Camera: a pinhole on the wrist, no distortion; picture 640 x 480 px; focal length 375.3 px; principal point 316.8 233.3 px. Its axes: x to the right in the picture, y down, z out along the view. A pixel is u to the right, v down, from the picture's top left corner.
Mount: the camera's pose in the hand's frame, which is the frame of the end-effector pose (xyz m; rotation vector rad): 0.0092 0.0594 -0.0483 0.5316 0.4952 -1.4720
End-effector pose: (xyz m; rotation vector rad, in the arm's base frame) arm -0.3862 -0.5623 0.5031 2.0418 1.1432 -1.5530
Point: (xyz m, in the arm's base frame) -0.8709 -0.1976 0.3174
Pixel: 596.8 417.1
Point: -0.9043 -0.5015 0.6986
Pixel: 483.0 86.9
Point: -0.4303 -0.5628 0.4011
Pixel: 291.7 465.5
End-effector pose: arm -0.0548 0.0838 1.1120 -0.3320 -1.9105 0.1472
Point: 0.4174 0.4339 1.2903
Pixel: behind the camera
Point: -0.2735 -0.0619 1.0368
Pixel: 317.7 183.6
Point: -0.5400 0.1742 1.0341
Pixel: 61.7 338.3
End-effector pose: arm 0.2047 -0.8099 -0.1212 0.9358 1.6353 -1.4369
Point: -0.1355 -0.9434 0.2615
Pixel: 615.8 48.2
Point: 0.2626 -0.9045 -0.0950
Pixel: 124.1 66.8
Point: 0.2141 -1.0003 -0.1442
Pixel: 152.0 241.6
